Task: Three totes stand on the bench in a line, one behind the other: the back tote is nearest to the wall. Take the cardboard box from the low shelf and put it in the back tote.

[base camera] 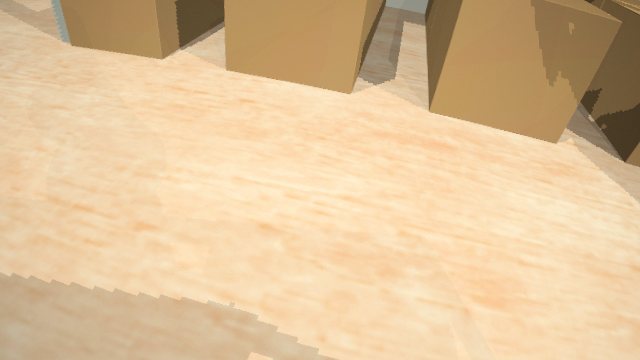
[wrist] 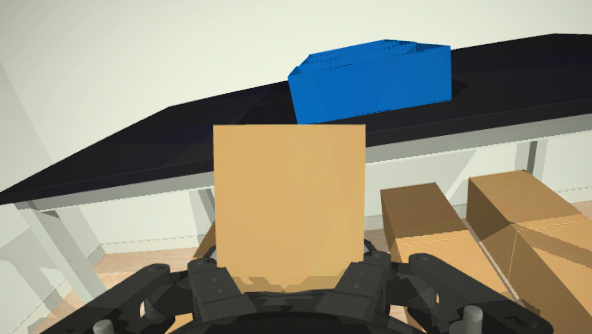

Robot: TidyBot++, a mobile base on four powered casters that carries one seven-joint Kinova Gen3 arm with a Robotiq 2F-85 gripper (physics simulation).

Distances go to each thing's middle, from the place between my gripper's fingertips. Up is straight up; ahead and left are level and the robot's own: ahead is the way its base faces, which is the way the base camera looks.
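The cardboard box (wrist: 289, 199), which I can see, is 2 cm behind my hand and 3 cm above it.
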